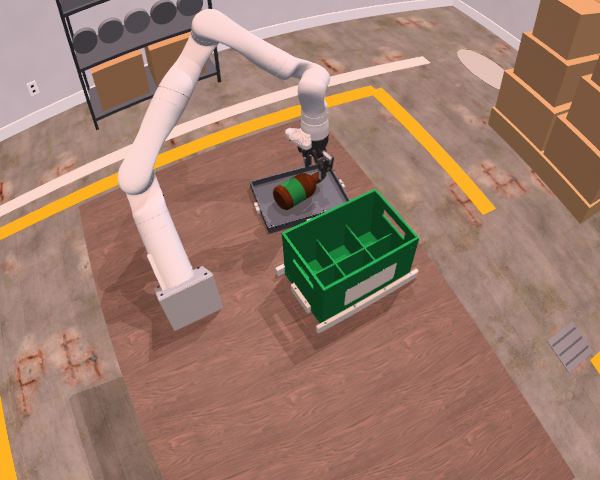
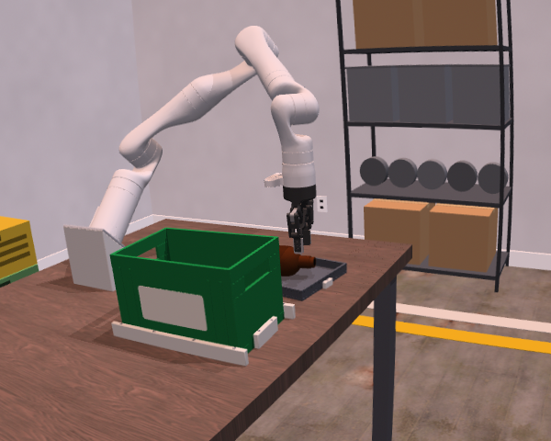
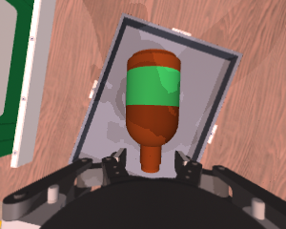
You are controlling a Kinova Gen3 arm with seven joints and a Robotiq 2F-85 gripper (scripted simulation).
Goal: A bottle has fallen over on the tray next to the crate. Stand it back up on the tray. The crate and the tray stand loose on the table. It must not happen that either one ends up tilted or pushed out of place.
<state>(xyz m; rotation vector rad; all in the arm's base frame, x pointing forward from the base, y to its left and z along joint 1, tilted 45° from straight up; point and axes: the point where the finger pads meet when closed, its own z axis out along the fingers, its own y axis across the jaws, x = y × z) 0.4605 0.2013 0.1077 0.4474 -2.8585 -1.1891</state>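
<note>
Right now the bottle is 5 cm below my hand, 5 cm behind it and 1 cm to the right of it. Also, from my hand: green crate 32 cm to the right, 5 cm behind; dark grey tray 8 cm below, 5 cm behind, 1 cm to the right.
</note>
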